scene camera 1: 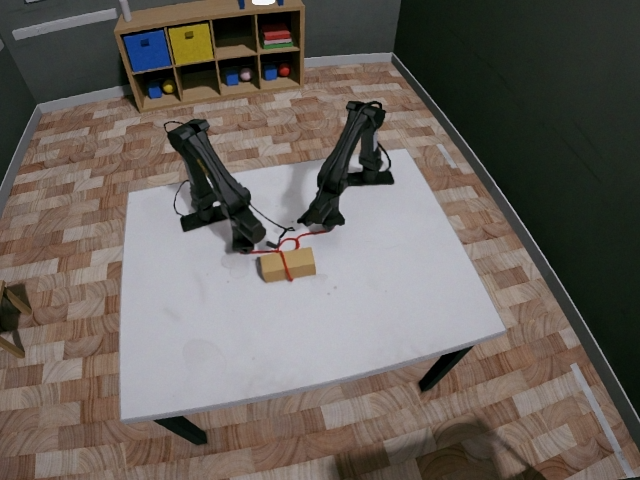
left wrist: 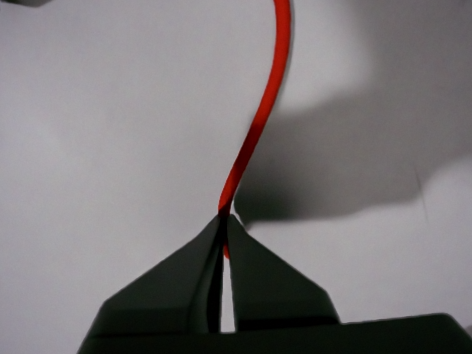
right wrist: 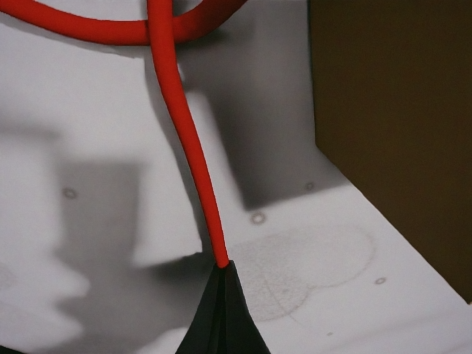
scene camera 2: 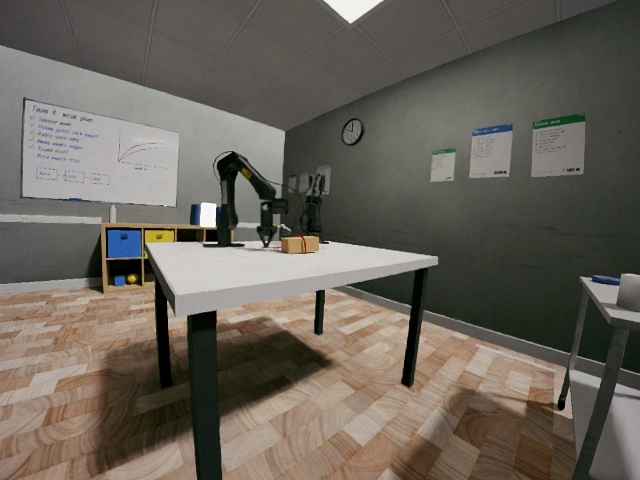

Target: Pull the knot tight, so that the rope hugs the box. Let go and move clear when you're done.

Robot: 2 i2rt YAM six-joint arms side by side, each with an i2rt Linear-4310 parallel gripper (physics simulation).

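A tan box [scene camera 1: 303, 262] [scene camera 2: 291, 245] [right wrist: 400, 125] lies on the white table. A red rope [scene camera 1: 285, 266] [scene camera 2: 303, 243] [left wrist: 258, 122] [right wrist: 191, 135] passes over the box and makes an open loop behind it in scene camera 1, where strands cross. My left gripper [scene camera 1: 329, 229] [left wrist: 225, 223] is shut on one rope end, low over the table, behind and to the right of the box in scene camera 1. My right gripper [scene camera 1: 241, 250] [scene camera 2: 265, 246] [right wrist: 226, 267] is shut on the other end, low beside the box's left end. The rope under the box is hidden.
The white table [scene camera 1: 310, 356] [scene camera 2: 289, 276] carries both arms, mounted along its back edge in scene camera 1. A wooden shelf unit [scene camera 1: 210, 9] stands beyond it on the floor. A thin black cable hangs between the arms, just behind the box in scene camera 1.
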